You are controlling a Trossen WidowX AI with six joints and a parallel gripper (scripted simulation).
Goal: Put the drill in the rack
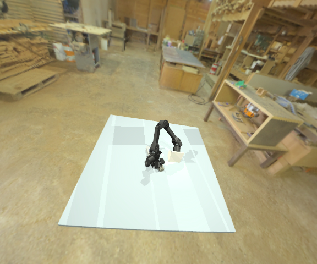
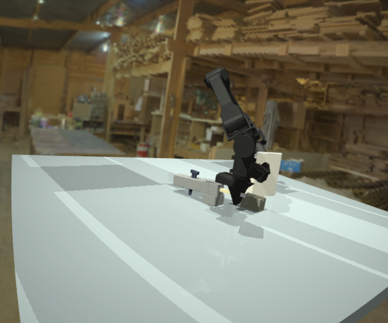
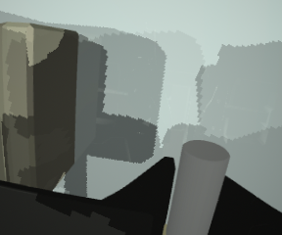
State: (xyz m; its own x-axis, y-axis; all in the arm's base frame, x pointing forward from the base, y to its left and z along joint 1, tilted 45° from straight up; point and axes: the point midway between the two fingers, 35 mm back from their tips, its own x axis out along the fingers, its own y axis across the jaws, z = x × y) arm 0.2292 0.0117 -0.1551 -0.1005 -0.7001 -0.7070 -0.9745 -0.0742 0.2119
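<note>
Now: the rack block 80 mm behind my gripper tip. From my gripper tip the other things lie so: drill: 10 mm ahead, 40 mm to the right, 30 mm above; dark t-shaped key: 30 mm ahead, 170 mm to the right, 30 mm above; grey fixture: 30 mm ahead, 150 mm to the right, 20 mm above.
</note>
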